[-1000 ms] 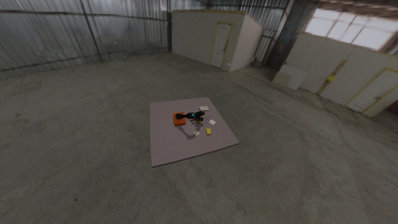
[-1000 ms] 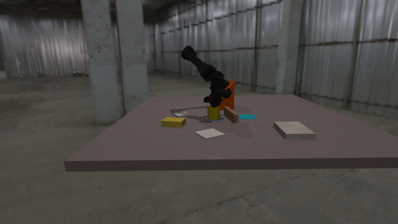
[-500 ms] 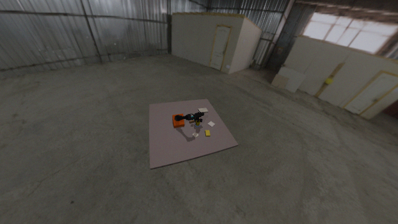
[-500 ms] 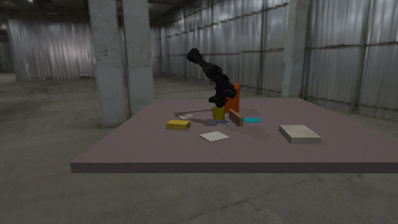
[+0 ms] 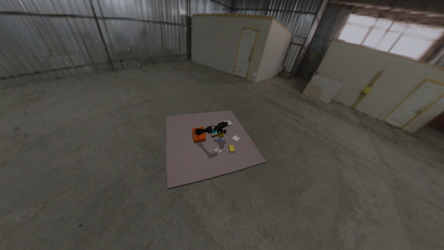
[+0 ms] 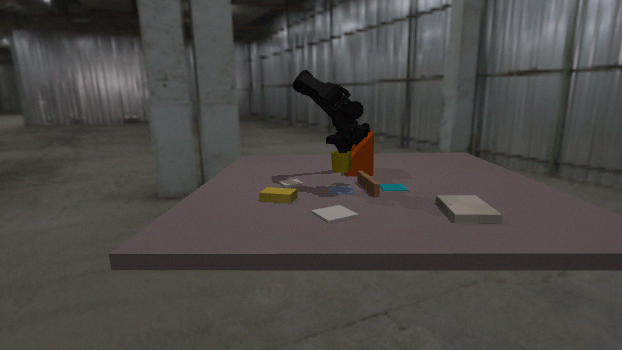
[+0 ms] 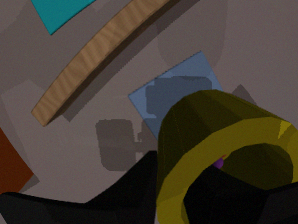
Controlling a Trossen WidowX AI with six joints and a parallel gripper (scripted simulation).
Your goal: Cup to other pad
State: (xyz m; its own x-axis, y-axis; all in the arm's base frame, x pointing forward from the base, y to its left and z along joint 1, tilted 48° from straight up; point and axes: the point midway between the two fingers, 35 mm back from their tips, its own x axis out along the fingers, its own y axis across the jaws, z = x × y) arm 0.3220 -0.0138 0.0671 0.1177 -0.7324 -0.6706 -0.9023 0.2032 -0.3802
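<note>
My gripper tip is now 3 cm past the teal pad, 18 cm to the right of it and 11 cm above it. The rest, counted from my gripper tip: yellow cup (2 cm ahead, 1 cm to the right); small white tile (6 cm behind, 21 cm to the right, 10 cm below); wooden block (8 cm to the left, 9 cm below).
</note>
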